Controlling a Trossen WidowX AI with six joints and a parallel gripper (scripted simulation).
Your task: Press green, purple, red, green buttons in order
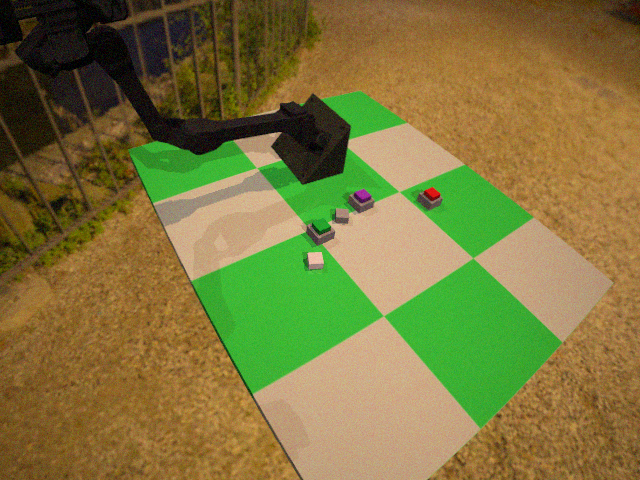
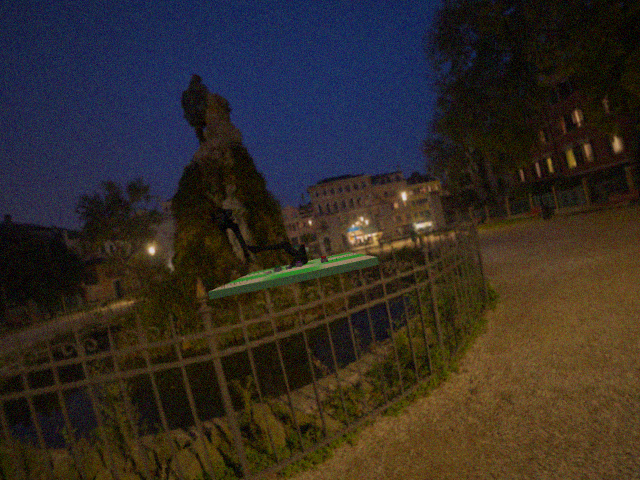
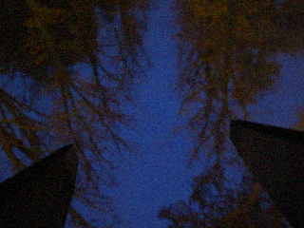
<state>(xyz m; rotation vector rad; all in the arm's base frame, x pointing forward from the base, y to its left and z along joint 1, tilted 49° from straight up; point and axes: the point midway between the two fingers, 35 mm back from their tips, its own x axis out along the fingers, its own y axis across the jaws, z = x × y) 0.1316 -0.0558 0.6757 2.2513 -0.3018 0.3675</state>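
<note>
The green button lies 500 mm below my gripper tip, 390 mm to the left of it and 130 mm ahead of it. Round my gripper tip: red button 710 mm to the left, 500 mm below, 210 mm ahead; then purple button 540 mm to the left, 500 mm below, 110 mm ahead; then grey block 520 mm below, 470 mm to the left, 120 mm ahead.
</note>
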